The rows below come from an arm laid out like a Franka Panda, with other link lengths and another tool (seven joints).
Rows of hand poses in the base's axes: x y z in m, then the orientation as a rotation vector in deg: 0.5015, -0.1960, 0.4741, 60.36, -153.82, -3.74; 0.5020, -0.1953, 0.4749, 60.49, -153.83, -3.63; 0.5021, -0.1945, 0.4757, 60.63, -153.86, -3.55; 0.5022, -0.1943, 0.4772, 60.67, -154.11, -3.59; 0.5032, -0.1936, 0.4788, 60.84, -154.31, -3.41; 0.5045, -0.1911, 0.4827, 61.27, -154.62, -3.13; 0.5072, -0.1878, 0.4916, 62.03, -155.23, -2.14; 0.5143, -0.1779, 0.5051, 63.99, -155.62, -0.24; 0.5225, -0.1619, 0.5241, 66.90, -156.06, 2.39; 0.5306, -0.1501, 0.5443, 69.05, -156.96, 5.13; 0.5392, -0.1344, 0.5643, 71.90, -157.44, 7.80; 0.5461, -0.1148, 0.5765, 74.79, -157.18, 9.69; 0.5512, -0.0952, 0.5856, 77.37, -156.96, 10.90; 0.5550, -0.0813, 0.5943, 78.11, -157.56, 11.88; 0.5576, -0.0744, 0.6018, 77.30, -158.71, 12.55
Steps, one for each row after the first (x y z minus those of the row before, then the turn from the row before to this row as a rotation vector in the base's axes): 0.0005, 0.0007, 0.0008, -0.04, -0.08, 0.09; 0.0001, 0.0008, 0.0008, -0.01, -0.09, 0.09; 0.0001, 0.0002, 0.0015, 0.11, -0.22, -0.05; 0.0010, 0.0007, 0.0016, -0.02, -0.27, 0.07; 0.0013, 0.0025, 0.0039, 0.00, -0.48, 0.21; 0.0027, 0.0033, 0.0089, -0.29, -1.02, 0.39; 0.0071, 0.0099, 0.0135, -0.67, -1.45, 1.26; 0.0082, 0.0160, 0.0190, -0.88, -2.04, 1.87; 0.0081, 0.0118, 0.0202, -0.89, -2.26, 1.26; 0.0086, 0.0157, 0.0200, -0.81, -2.16, 1.77; 0.0069, 0.0196, 0.0122, -0.59, -1.36, 1.91; 0.0051, 0.0196, 0.0091, -0.22, -1.11, 1.67; 0.0038, 0.0139, 0.0087, -0.13, -1.08, 0.34; 0.0026, 0.0069, 0.0075, -0.04, -0.88, -0.74
